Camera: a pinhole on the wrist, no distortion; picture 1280 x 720 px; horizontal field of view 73.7 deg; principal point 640.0 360.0 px. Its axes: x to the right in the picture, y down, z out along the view. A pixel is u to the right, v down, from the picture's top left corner.
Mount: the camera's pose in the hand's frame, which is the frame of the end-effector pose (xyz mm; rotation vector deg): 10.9 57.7 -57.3 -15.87 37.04 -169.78
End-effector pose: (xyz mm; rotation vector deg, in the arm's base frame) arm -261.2 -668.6 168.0 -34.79 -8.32 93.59
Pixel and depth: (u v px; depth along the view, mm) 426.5 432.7 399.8
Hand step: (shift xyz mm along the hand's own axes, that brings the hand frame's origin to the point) 189.3 -121.2 270.0
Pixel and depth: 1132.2 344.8 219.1
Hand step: -69.8 -43.8 159.9
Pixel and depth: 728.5 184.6 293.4
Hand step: 35.6 -10.1 235.0
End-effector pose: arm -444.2 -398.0 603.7 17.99 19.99 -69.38
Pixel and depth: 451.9 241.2 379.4
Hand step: 164.5 -36.5 290.9
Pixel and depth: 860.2 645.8 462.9
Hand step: -6.3 -285.0 309.8
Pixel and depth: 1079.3 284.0 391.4
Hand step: -111.0 -95.2 338.6
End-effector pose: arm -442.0 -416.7 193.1 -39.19 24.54 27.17
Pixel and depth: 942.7 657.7 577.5
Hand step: -64.7 -384.5 406.0
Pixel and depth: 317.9 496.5 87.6
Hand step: 61.3 14.0 9.9
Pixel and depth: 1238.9 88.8 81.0
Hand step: -30.2 40.8 34.8
